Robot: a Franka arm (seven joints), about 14 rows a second.
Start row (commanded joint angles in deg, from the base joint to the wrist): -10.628 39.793 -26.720 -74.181 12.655 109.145 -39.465
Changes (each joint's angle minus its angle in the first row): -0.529 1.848 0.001 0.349 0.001 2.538 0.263; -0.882 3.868 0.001 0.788 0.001 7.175 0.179; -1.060 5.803 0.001 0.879 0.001 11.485 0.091; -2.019 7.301 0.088 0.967 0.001 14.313 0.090; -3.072 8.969 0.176 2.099 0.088 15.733 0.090; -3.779 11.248 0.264 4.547 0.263 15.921 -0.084; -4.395 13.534 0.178 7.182 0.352 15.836 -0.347; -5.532 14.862 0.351 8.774 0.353 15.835 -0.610; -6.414 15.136 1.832 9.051 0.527 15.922 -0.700; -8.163 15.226 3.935 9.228 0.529 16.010 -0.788
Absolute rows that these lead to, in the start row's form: -11.157 41.641 -26.719 -73.832 12.656 111.683 -39.202; -11.510 43.661 -26.719 -73.393 12.656 116.320 -39.286; -11.688 45.596 -26.719 -73.302 12.656 120.630 -39.374; -12.647 47.094 -26.632 -73.214 12.656 123.458 -39.375; -13.700 48.762 -26.544 -72.082 12.743 124.878 -39.375; -14.407 51.041 -26.456 -69.634 12.918 125.066 -39.549; -15.023 53.327 -26.542 -66.999 13.007 124.981 -39.812; -16.160 54.655 -26.369 -65.407 13.008 124.980 -40.075; -17.042 54.929 -24.888 -65.130 13.182 125.067 -40.165; -18.791 55.019 -22.785 -64.953 13.184 125.155 -40.253
